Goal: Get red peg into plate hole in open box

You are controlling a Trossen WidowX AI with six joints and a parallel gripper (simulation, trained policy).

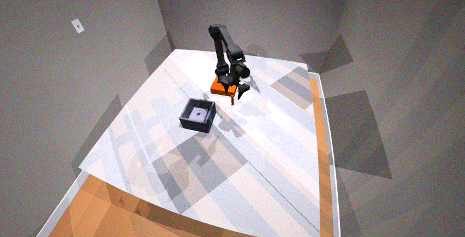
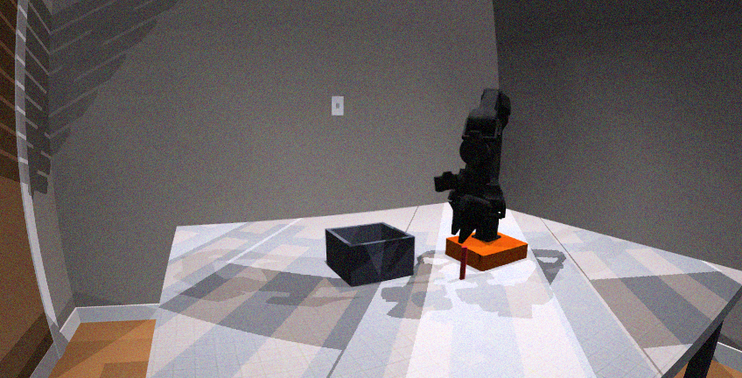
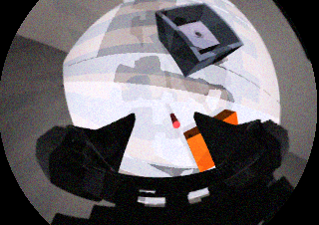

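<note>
The red peg is 3 cm behind my gripper tip and 7 cm below it. From my gripper tip the other things lie so: pale plate 10 cm ahead, 19 cm to the right, 6 cm below; dark box 10 cm ahead, 19 cm to the right, 8 cm below.
</note>
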